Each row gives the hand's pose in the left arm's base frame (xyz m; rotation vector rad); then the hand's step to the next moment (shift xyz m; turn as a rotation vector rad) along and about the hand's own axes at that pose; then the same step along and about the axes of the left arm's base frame.
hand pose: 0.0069 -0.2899 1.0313 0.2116 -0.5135 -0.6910
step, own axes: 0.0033 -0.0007 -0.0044 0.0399 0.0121 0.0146
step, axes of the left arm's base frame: 0.0040 -0.0026 -0.0028 0.0252 -0.0173 0.0319
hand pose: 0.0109 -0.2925 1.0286 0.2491 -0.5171 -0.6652
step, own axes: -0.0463 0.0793 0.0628 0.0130 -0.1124 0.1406
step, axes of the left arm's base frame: -0.0228 0.0867 0.0658 -0.1247 -0.1022 0.0811
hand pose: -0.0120 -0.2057 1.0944 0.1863 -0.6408 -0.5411
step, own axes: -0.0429 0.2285 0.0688 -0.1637 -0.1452 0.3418
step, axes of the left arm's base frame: 0.0253 0.2161 0.1070 -0.3799 -0.0360 0.1380
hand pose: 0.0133 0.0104 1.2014 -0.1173 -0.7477 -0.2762
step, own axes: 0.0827 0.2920 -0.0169 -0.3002 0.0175 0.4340
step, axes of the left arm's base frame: 0.1532 0.2591 0.0422 -0.4887 0.1665 0.1106
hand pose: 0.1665 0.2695 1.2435 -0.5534 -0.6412 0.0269
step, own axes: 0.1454 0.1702 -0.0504 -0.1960 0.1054 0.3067
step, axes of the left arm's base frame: 0.1705 0.1491 -0.0366 -0.3190 0.2004 0.0409
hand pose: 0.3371 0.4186 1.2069 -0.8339 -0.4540 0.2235
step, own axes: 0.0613 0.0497 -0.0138 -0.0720 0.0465 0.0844
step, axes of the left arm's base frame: 0.0598 0.0458 -0.0272 -0.1040 0.0600 -0.0074
